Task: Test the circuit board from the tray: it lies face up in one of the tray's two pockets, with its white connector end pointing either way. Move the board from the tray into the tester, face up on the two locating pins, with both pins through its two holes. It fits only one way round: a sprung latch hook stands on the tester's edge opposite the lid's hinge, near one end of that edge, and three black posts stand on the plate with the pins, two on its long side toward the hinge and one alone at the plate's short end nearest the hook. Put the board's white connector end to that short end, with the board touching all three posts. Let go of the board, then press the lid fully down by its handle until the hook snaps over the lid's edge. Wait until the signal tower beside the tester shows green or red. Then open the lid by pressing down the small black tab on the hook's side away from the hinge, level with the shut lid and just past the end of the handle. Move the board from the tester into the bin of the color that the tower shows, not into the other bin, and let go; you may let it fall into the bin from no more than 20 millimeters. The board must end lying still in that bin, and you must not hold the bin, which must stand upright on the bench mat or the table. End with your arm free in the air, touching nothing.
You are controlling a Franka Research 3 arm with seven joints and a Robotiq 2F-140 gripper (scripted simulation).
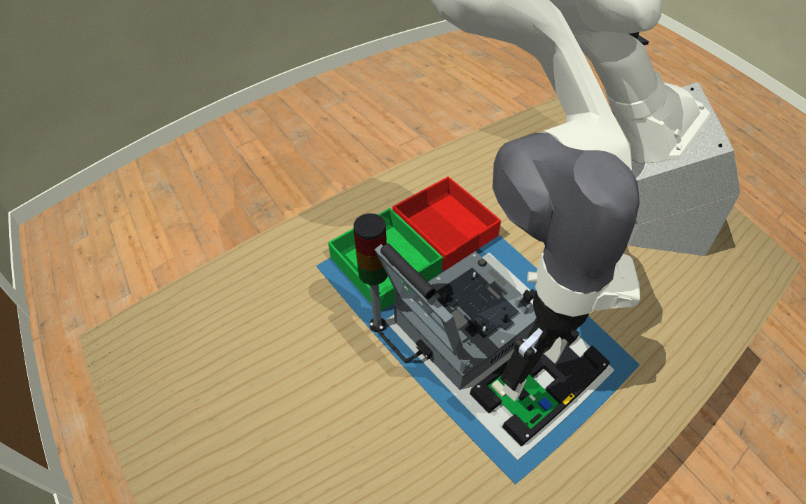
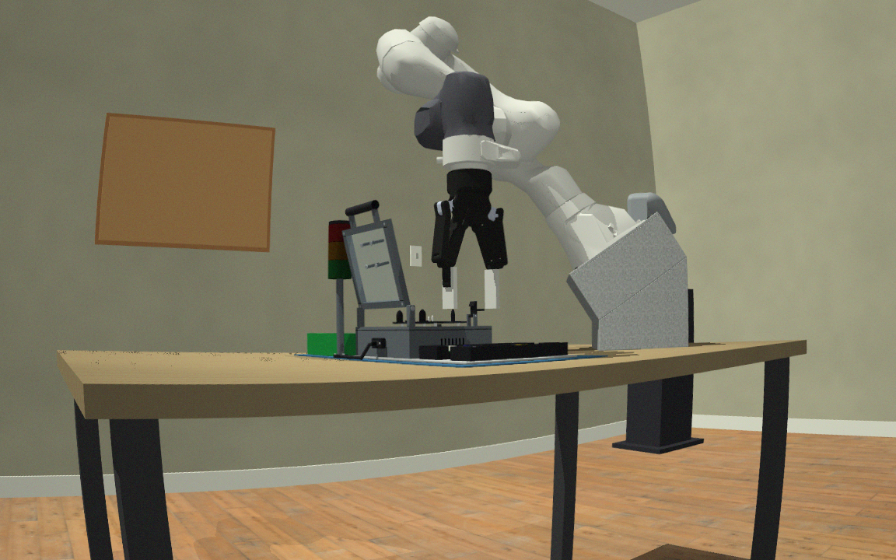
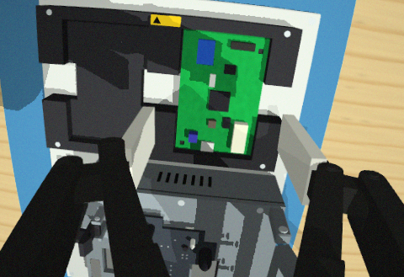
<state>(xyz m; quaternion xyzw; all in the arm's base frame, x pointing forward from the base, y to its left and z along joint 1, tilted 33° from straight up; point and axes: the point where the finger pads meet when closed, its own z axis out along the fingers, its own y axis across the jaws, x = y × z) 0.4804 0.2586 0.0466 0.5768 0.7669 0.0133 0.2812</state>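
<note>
The green circuit board lies 90 mm below my hand. The rest, counted from my hand: clear lid 150 mm to the right, 110 mm ahead, 70 mm above; then latch hook 120 mm to the right, 80 mm behind, 20 mm below; then tester plate 160 mm to the right, 40 mm below, 10 mm behind.
</note>
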